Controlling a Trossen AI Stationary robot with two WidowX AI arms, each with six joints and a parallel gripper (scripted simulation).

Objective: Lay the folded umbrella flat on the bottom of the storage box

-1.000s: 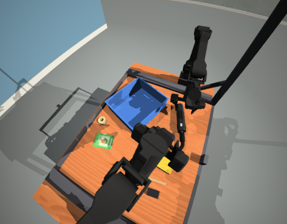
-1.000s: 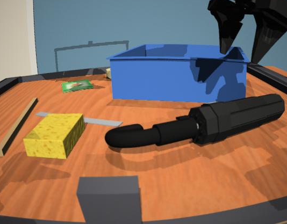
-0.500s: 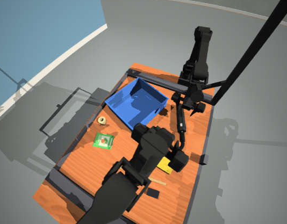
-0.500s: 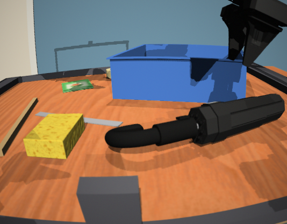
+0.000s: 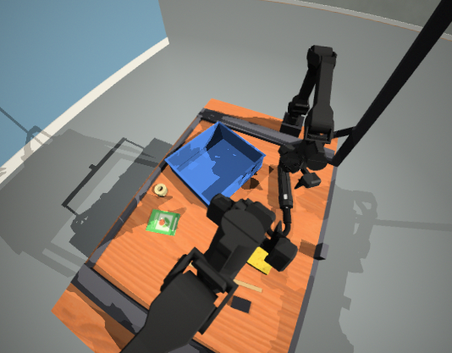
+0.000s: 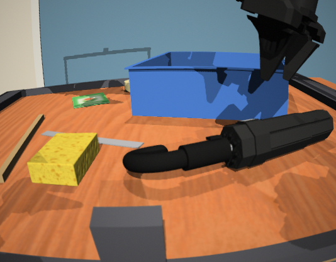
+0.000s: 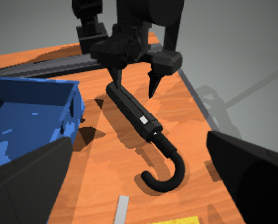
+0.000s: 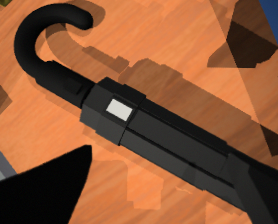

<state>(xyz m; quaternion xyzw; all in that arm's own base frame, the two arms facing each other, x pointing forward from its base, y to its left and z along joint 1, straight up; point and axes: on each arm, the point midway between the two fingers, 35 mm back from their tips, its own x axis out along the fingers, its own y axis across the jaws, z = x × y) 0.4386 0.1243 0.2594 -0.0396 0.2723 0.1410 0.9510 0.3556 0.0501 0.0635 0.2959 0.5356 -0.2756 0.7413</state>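
Right now the folded black umbrella is 120 mm below my right hand, 50 mm to the left of it and 10 mm ahead of it. The rest, counted from my right hand: grey strip (300 mm to the left, 140 mm below, 90 mm ahead); then blue storage box (310 mm ahead, 90 mm below, 50 mm to the left); then wooden stick (410 mm to the left, 130 mm below, 70 mm ahead).
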